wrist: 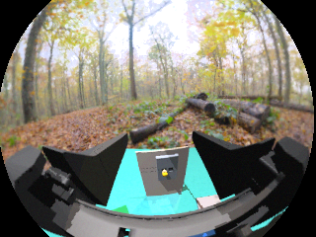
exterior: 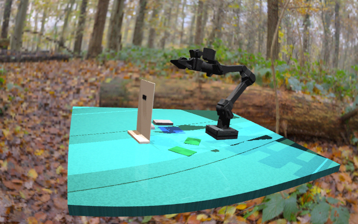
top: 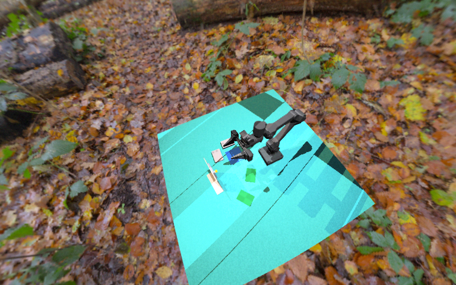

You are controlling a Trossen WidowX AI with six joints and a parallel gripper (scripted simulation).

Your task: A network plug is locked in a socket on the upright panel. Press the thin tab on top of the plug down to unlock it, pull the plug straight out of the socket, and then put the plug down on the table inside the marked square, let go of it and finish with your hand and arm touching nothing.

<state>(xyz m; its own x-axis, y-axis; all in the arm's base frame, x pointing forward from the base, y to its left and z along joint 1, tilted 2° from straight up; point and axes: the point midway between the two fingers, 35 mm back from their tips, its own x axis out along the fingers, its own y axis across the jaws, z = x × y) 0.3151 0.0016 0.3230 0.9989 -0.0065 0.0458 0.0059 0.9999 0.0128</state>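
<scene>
My gripper tip is 11 cm short of the network plug, 1 cm to the left of it and 18 cm above it. Round my gripper tip: blue square (9 cm behind, 13 cm to the right, 38 cm below); tan upright panel (13 cm ahead, 2 cm to the right, 26 cm below).
</scene>
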